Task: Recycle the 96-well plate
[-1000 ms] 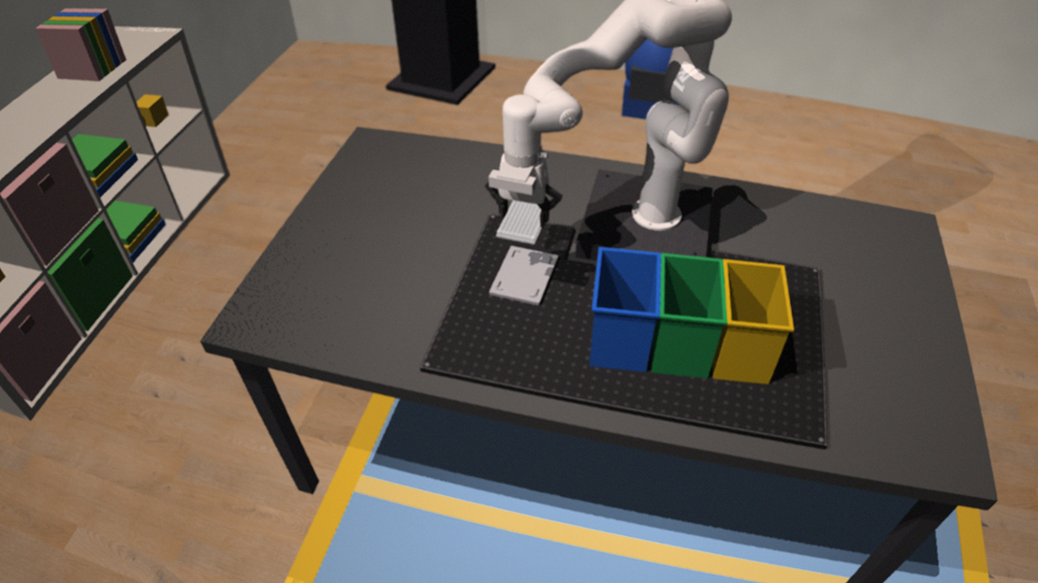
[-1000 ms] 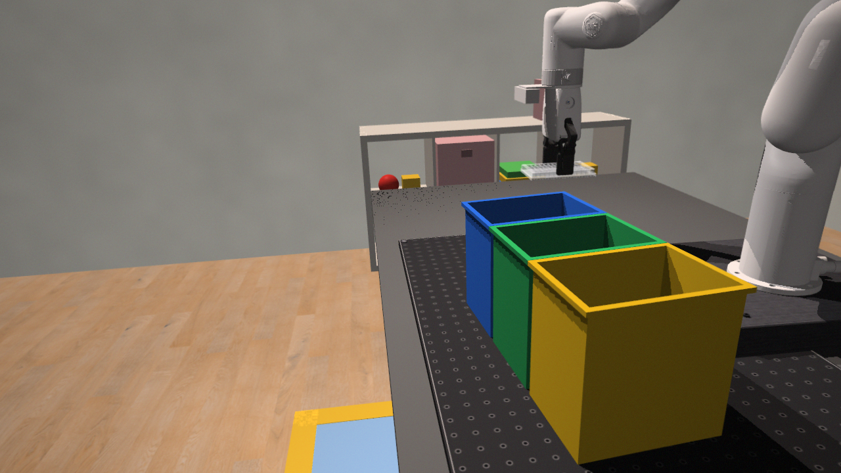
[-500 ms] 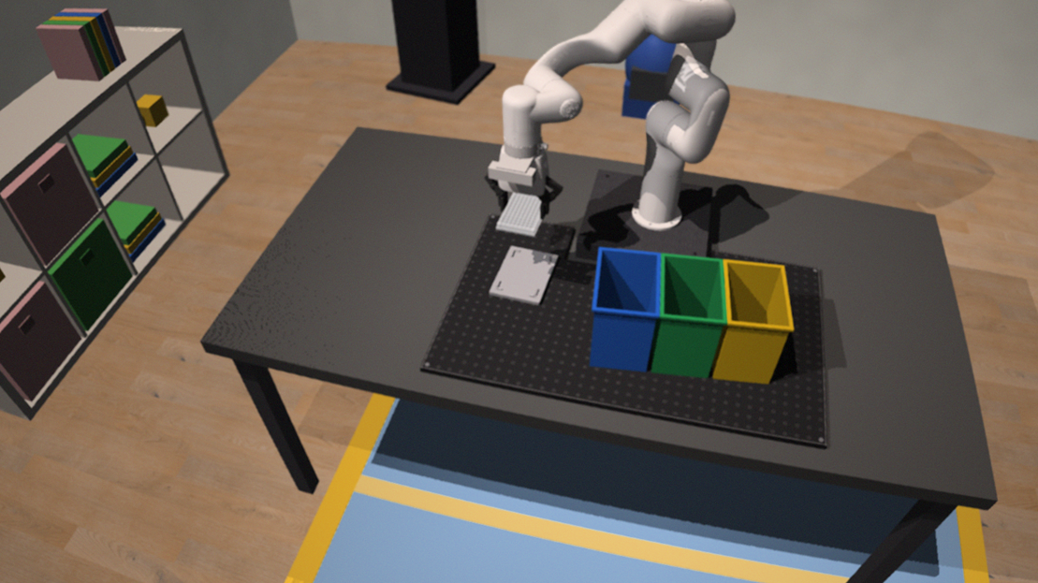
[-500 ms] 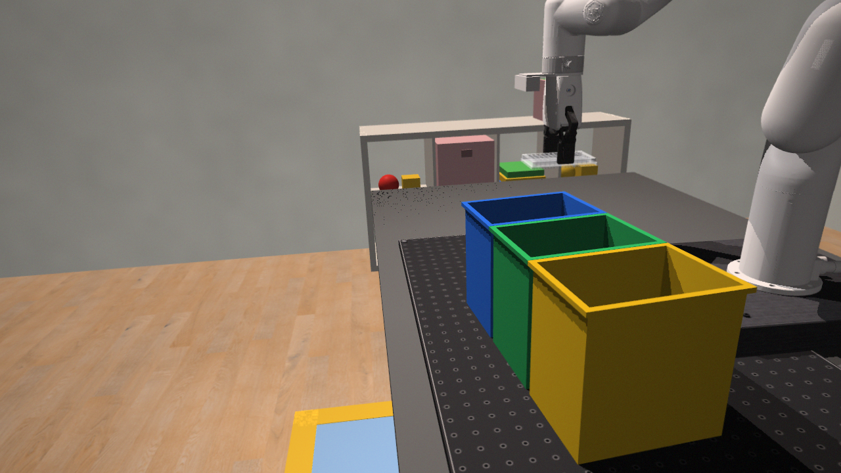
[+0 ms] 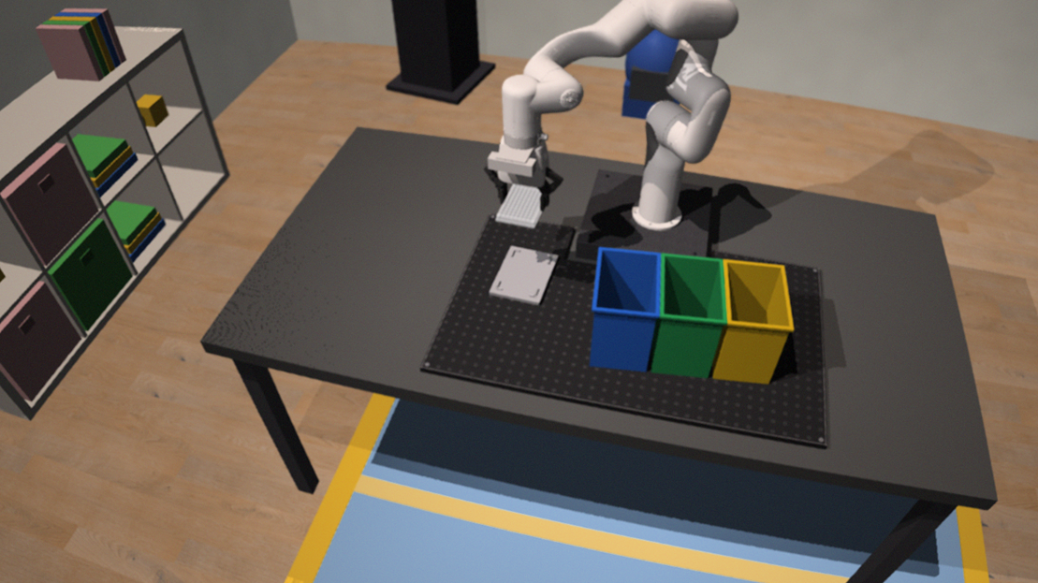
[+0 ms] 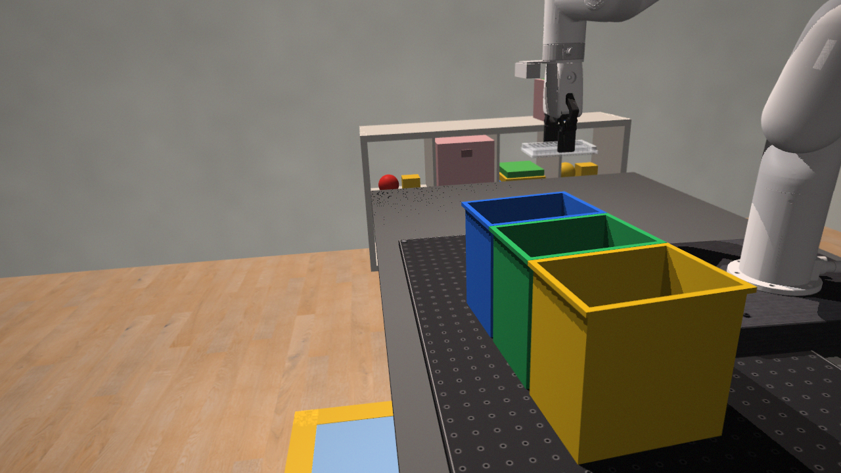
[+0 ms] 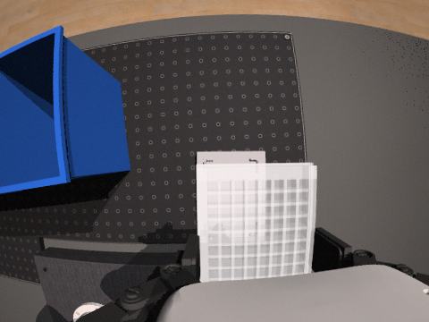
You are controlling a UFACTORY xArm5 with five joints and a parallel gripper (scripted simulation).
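The yellow bin is 2 cm ahead of my hand, 52 cm to the left of it and 14 cm below it. The rest, counted from my hand: blue bin 9 cm ahead, 27 cm to the left, 14 cm below; white 96-well plate 1 cm below; plate nest 22 cm below.
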